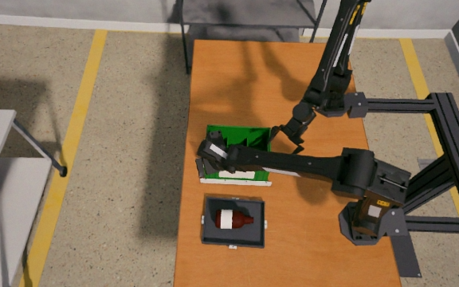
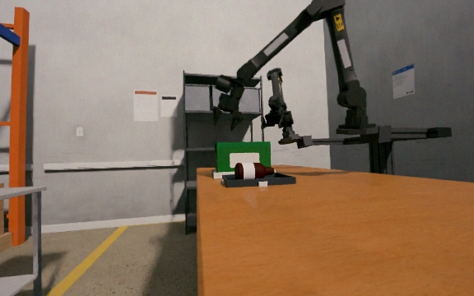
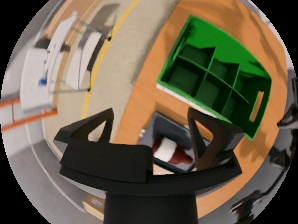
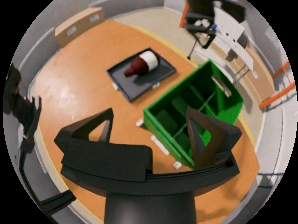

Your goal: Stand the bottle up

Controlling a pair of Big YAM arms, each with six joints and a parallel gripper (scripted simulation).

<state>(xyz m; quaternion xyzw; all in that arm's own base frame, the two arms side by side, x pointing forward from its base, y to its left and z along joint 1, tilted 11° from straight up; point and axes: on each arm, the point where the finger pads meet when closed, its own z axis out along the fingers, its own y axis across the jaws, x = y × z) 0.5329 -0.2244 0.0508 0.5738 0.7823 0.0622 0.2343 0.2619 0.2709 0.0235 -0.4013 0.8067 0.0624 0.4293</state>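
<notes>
The bottle is 20 cm below my left hand, 15 cm to the left of it and 9 cm behind it. Round my left hand: tray 23 cm below, 15 cm to the left, 9 cm behind; green crate 16 cm below, 12 cm to the right, 12 cm behind.
</notes>
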